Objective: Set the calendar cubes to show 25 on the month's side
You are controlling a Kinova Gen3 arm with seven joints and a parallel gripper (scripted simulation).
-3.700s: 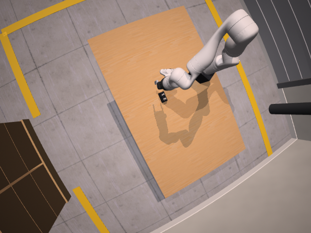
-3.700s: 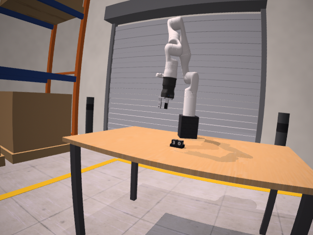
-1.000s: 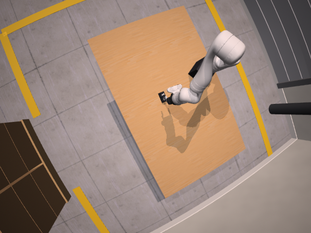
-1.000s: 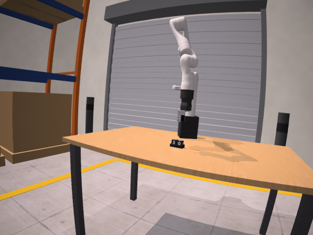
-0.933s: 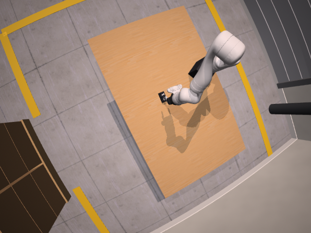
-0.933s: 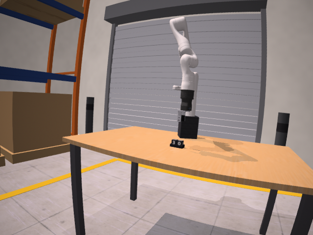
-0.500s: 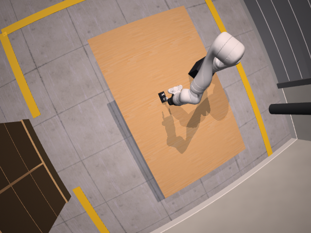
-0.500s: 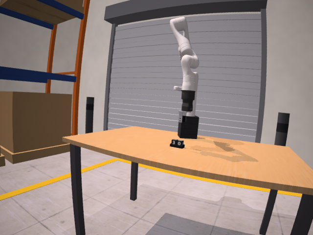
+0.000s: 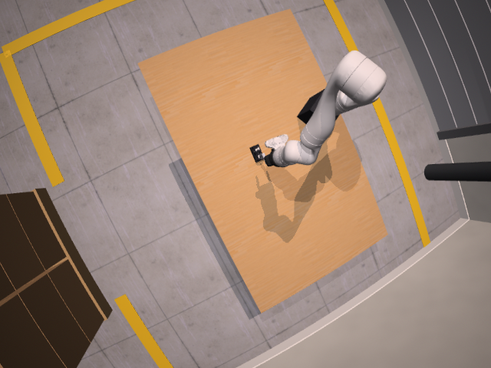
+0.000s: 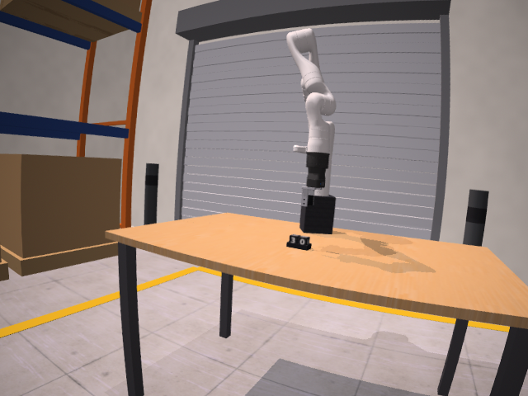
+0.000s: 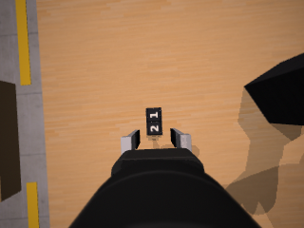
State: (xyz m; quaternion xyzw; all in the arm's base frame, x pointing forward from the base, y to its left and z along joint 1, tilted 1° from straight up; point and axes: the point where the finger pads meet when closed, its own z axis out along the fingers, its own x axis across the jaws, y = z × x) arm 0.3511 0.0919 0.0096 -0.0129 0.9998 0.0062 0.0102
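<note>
Right now the black cube is 3 cm to the right of my hand and 14 cm below it. Also, from my hand: black tray: 2 cm to the right, 16 cm below.
</note>
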